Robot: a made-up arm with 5 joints.
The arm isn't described. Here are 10 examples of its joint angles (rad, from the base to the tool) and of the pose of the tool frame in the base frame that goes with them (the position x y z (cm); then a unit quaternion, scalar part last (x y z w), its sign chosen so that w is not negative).
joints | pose
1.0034 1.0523 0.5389 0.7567 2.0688 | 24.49 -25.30 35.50 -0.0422 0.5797 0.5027 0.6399
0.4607 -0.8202 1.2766 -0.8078 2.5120 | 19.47 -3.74 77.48 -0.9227 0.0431 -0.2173 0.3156
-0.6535 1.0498 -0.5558 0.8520 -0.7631 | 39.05 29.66 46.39 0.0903 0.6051 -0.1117 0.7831
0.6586 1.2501 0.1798 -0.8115 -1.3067 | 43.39 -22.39 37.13 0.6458 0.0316 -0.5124 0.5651
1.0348 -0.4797 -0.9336 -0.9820 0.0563 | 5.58 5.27 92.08 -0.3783 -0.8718 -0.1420 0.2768
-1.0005 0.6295 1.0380 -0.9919 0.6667 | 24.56 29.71 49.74 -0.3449 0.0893 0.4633 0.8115
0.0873 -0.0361 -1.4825 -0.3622 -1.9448 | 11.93 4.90 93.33 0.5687 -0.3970 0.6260 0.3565
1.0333 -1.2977 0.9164 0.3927 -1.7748 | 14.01 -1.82 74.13 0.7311 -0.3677 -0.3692 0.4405
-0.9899 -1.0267 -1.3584 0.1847 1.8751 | -10.32 -23.41 78.70 0.0066 -0.7083 -0.5002 0.4980
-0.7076 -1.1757 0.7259 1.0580 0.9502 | 10.56 4.14 72.24 -0.4260 0.0452 0.3686 0.8250
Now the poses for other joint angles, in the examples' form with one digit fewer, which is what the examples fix.
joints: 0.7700 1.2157 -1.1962 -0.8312 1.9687
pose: 39.5 -30.2 65.3 -0.791 -0.045 -0.489 0.365
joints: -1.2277 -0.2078 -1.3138 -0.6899 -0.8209
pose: 2.7 1.7 93.3 0.703 -0.471 0.523 0.100
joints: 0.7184 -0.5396 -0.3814 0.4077 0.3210
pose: 16.7 -7.3 90.9 -0.165 -0.275 -0.425 0.846
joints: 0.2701 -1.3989 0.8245 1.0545 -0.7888
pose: 9.1 3.2 68.3 0.438 0.140 -0.324 0.827
